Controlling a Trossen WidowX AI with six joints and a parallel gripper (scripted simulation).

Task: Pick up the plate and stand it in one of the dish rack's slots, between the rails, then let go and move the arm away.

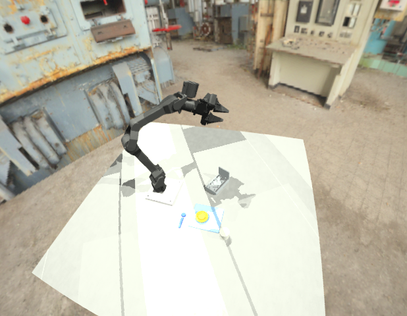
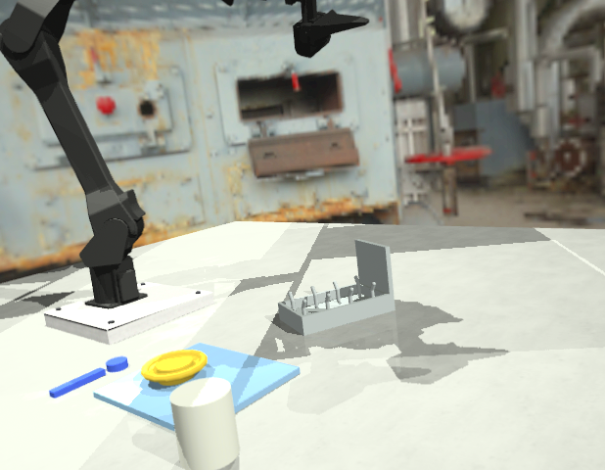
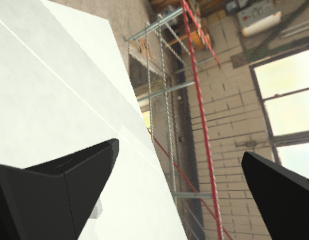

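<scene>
My gripper tip is now 60 mm past the yellow plate, 320 mm to the left of it and 370 mm above it. From my gripper tip the other things lie so: blue spoon 160 mm behind, 350 mm to the right, 380 mm below; cylinder cup 60 mm ahead, 390 mm to the right, 360 mm below; grey dish rack 20 mm behind, 100 mm to the right, 360 mm below.
</scene>
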